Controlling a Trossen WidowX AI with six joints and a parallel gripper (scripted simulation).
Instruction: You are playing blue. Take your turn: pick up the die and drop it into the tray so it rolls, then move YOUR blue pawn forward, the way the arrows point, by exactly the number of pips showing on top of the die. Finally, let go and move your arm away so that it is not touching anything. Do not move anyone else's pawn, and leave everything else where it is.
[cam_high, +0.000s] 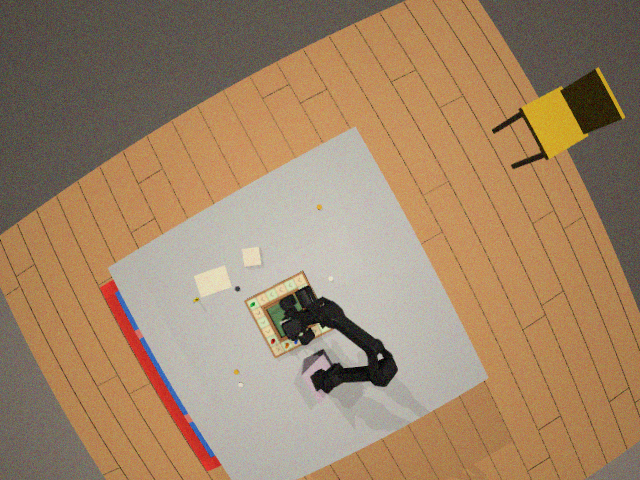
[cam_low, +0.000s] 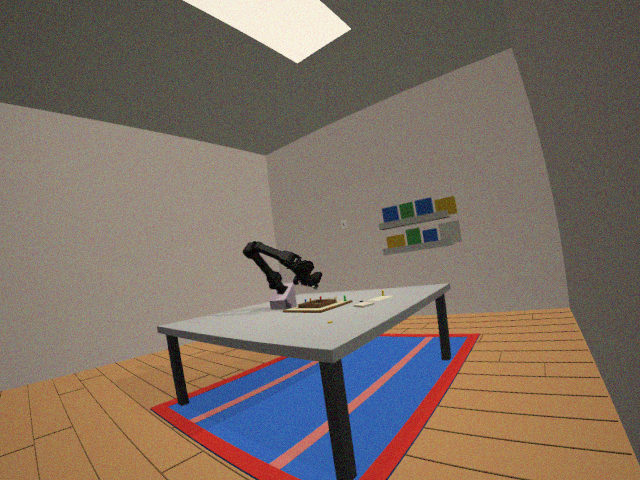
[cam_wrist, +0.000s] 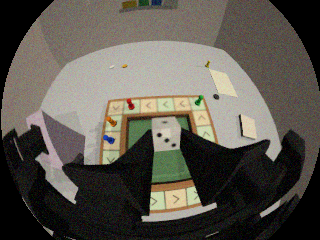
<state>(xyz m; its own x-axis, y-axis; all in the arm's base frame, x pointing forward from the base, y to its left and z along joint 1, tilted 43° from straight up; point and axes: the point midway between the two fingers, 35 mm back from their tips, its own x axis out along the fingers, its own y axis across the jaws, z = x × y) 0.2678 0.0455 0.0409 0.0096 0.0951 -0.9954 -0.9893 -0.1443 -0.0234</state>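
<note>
Now: gripper tip right at the white die. Round my gripper tip: red pawn 80 mm behind, 100 mm to the left, 90 mm below; then blue pawn 120 mm behind, 10 mm to the left, 90 mm below; then green tray 110 mm below.
</note>
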